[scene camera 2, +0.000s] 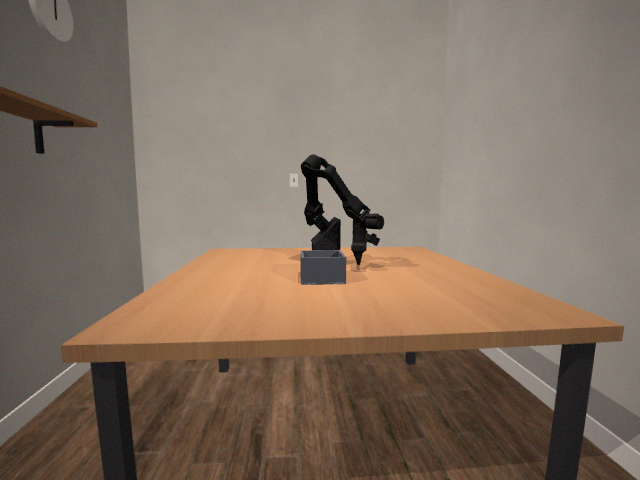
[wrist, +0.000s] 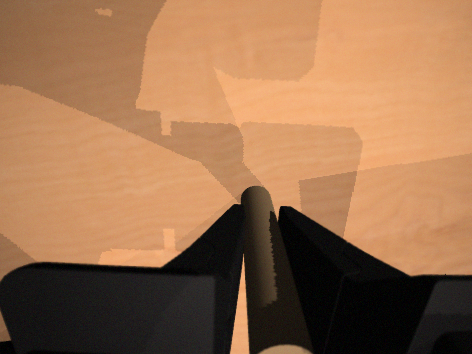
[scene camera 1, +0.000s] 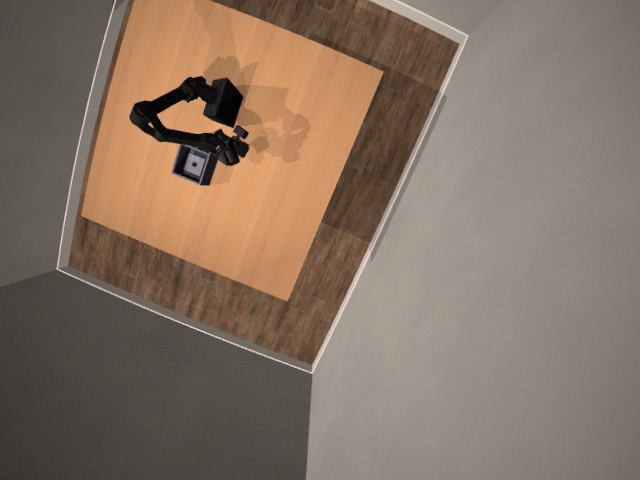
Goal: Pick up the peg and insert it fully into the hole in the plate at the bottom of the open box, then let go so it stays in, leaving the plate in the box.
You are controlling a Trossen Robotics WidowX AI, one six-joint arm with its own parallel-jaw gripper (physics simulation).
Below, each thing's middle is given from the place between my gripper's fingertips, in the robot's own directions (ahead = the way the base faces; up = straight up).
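Labels:
There's a blue-grey box point(scene camera 2: 318, 267) here, and from my hand it sits 170 mm ahead, 150 mm to the right and 30 mm above.

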